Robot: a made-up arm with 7 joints.
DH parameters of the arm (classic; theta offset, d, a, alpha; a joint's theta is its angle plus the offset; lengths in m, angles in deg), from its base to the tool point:
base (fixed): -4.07 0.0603 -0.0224 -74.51
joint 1: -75.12 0.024 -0.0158 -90
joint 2: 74 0.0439 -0.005 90
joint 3: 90 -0.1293 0.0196 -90
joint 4: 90 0.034 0.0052 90
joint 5: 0 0.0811 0.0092 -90
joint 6: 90 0.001 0.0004 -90
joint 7: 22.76 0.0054 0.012 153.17
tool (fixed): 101.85 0.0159 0 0
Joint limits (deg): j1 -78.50..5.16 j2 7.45..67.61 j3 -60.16..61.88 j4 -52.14..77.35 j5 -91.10..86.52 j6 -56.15..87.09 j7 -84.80..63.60
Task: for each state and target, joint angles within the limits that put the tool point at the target. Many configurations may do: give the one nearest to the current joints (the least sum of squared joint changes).
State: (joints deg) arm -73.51 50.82 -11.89 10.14 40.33 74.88 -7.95
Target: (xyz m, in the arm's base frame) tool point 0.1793 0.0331 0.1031
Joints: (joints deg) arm -69.27 30.99 -26.69 2.50 41.36 76.91 -6.46
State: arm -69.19 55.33 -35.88 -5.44 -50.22 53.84 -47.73
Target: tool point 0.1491 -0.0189 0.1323
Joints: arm -78.50 15.26 -32.96 -34.36 -38.81 56.66 -61.13
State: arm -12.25 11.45 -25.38 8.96 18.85 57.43 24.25
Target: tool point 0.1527 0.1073 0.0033
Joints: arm -32.19 38.53 -8.79 -0.84 19.03 58.25 21.09
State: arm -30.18 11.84 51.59 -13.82 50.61 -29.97 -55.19
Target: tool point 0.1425 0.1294 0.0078
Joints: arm -46.07 9.09 37.80 -7.57 48.22 -31.42 -55.82
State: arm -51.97 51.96 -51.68 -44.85 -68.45 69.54 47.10
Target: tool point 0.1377 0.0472 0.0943
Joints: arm -61.49 57.25 -44.08 -32.99 -68.77 70.72 44.20
